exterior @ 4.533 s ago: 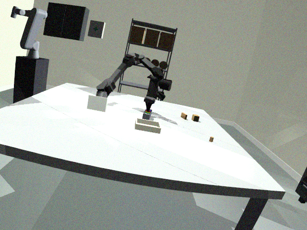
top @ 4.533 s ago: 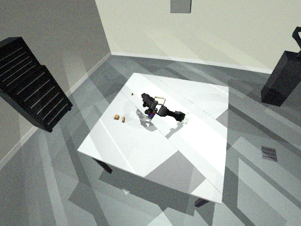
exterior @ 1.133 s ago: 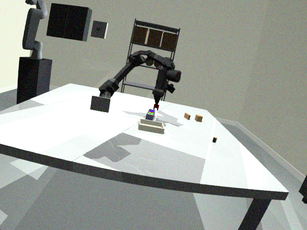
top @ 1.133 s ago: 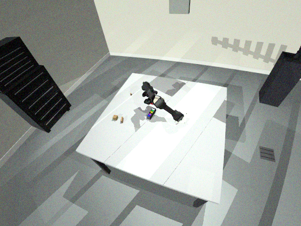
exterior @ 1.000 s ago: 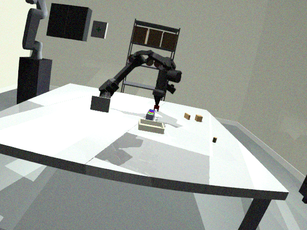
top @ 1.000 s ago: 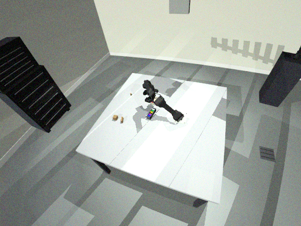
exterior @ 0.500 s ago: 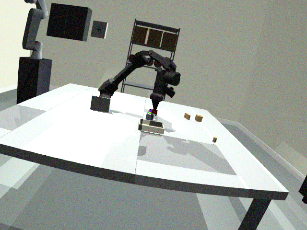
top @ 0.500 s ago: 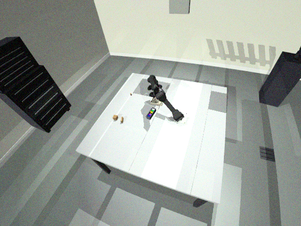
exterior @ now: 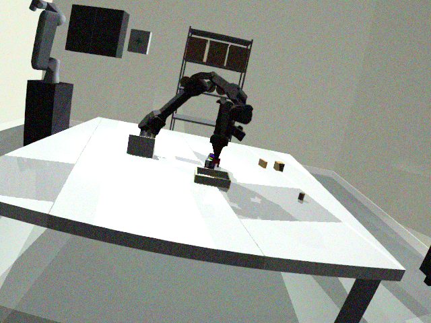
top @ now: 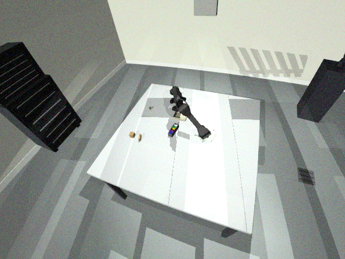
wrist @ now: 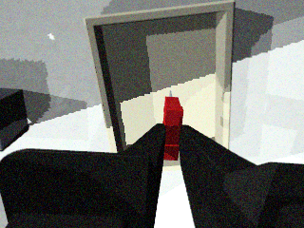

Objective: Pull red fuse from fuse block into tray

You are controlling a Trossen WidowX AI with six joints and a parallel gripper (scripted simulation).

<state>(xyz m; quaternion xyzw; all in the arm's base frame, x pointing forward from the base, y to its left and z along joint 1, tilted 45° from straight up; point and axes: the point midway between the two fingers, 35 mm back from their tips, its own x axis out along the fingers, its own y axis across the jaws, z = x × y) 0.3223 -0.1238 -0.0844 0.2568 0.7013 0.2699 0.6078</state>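
Now: gripper tip 1 cm above the red fuse. Also, from my gripper tip: tray 8 cm below.
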